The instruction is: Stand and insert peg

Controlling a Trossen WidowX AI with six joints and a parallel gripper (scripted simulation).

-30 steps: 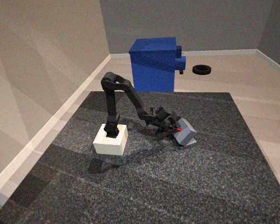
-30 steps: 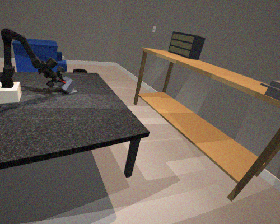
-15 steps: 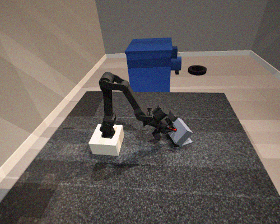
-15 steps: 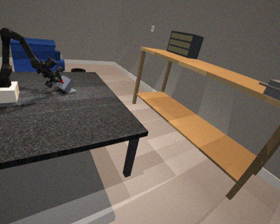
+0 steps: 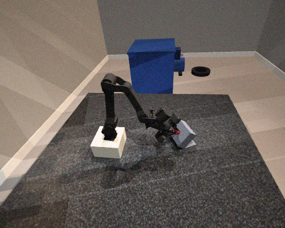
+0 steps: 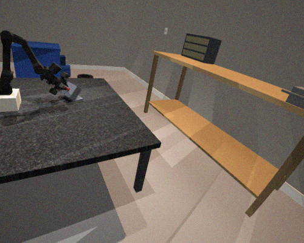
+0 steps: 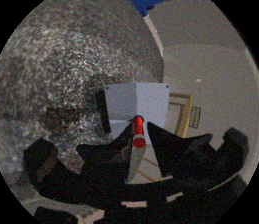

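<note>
My gripper tip is 10 mm past the red peg, 10 mm to the left of it and 10 mm below it. From my gripper tip the other things lie so: grey sloped panel 30 mm ahead, 20 mm to the left, 30 mm below.
</note>
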